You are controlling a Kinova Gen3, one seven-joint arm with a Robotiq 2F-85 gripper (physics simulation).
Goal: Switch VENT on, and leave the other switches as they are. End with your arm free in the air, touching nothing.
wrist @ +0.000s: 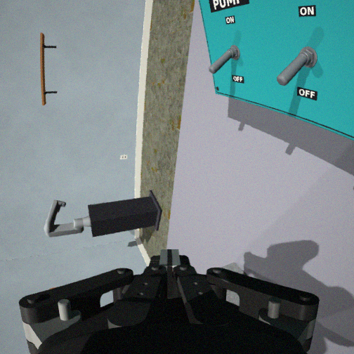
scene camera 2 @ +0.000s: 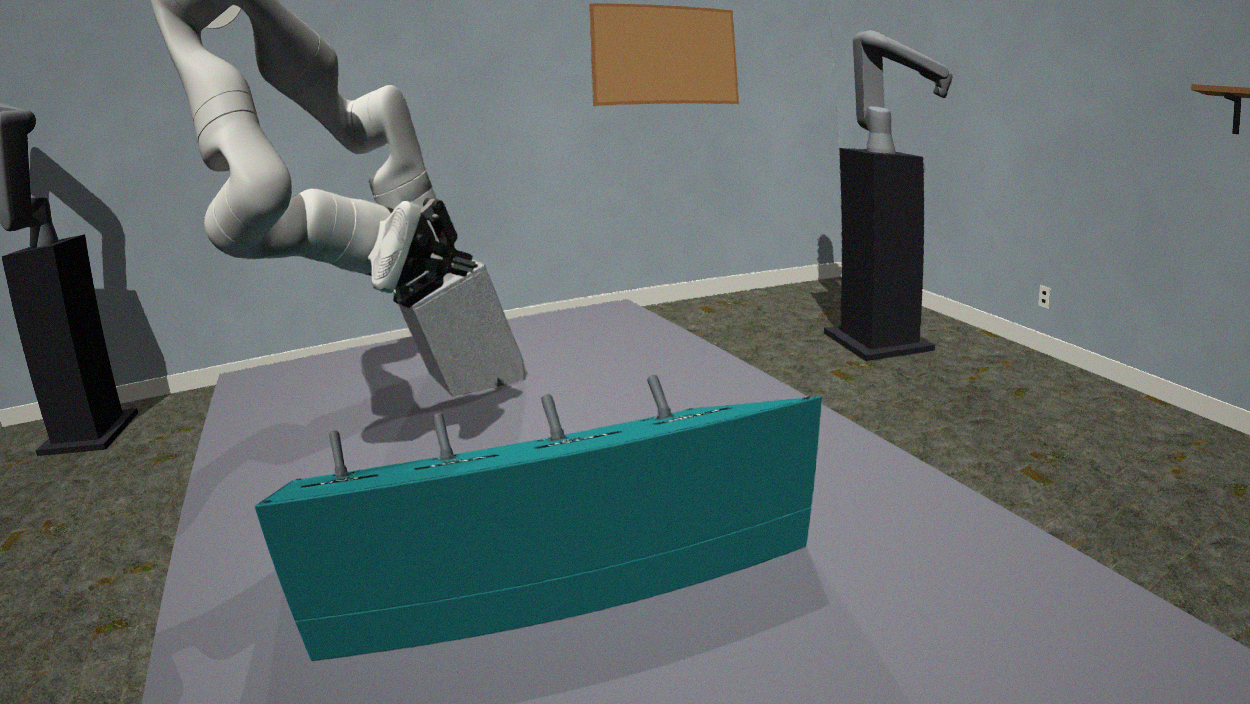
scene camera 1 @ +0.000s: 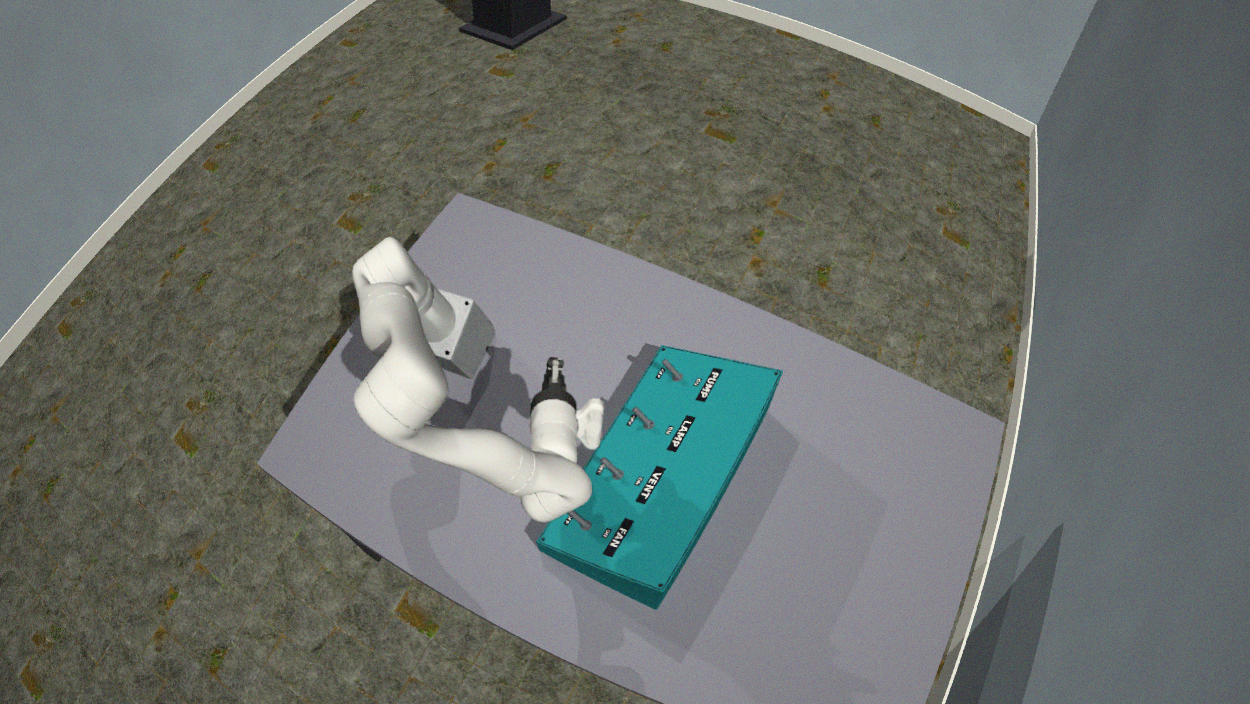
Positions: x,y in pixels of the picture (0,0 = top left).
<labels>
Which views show my gripper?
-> The wrist view, scene camera 2 and scene camera 1: all of them.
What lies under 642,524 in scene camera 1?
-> A teal switch panel.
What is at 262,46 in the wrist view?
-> A teal switch panel.
</labels>
